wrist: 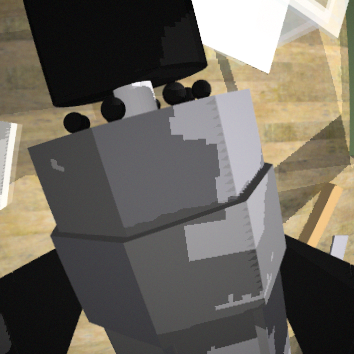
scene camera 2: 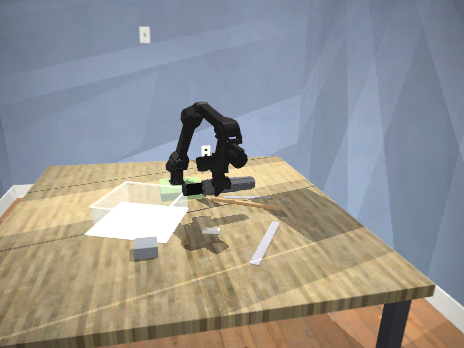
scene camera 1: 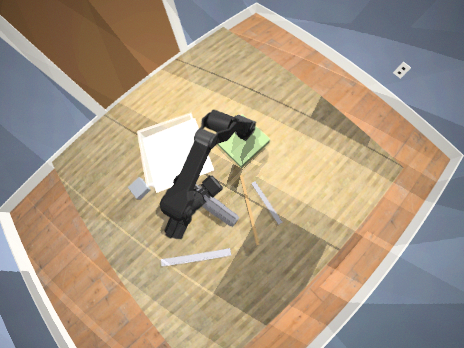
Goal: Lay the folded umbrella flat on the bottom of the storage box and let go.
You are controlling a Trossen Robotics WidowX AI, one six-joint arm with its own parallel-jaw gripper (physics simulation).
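Seen in the pictures: gripper, fingertip midpoint: (wrist: 179, 243) (scene camera 2: 214, 191) (scene camera 1: 203, 197); arm's base, link origin: (scene camera 2: 177, 182) (scene camera 1: 244, 132).
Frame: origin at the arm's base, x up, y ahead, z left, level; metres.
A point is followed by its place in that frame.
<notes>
The folded umbrella (scene camera 1: 220, 210) @(x 0.121, y 0.333, z 0.163 m) (scene camera 2: 239, 185) @(x 0.101, y 0.362, z 0.162 m) (wrist: 185, 200) @(x 0.126, y 0.343, z 0.044 m) has a thick grey body and a black cylinder handle, which shows at the top of the wrist view and left of the fingers in scene camera 2. My gripper (scene camera 2: 220, 188) @(x 0.079, y 0.337, z 0.074 m) (wrist: 179, 243) @(x 0.079, y 0.337, z 0.074 m) is shut on the grey body, with one black finger on each side. It holds the umbrella roughly level above the table, and their shadow lies below. In scene camera 1 the arm hides the fingers and handle. The storage box (scene camera 1: 165, 125) @(x 0.047, y 0.211, z -0.289 m) (scene camera 2: 110, 194) @(x 0.060, y 0.213, z -0.291 m), with a white bottom and pale see-through walls, stands to the left of the umbrella.
A green block (scene camera 1: 250, 147) (scene camera 2: 170, 189) lies behind, partly covered by the arm. A grey block (scene camera 1: 139, 188) @(x 0.003, y 0.499, z -0.193 m) (scene camera 2: 145, 248) @(x 0.000, y 0.535, z -0.207 m) is near the box. A wooden stick (scene camera 1: 249, 210) @(x -0.021, y 0.257, z 0.236 m) (wrist: 321, 215) @(x -0.021, y 0.185, z 0.136 m), a thin strip (scene camera 1: 266, 203) @(x -0.031, y 0.187, z 0.273 m), a long white strip (scene camera 1: 196, 257) @(x -0.031, y 0.548, z 0.193 m) (scene camera 2: 265, 243) @(x -0.031, y 0.570, z 0.179 m) and a small white piece (scene camera 2: 211, 230) @(x -0.021, y 0.447, z 0.028 m) lie on the table.
</notes>
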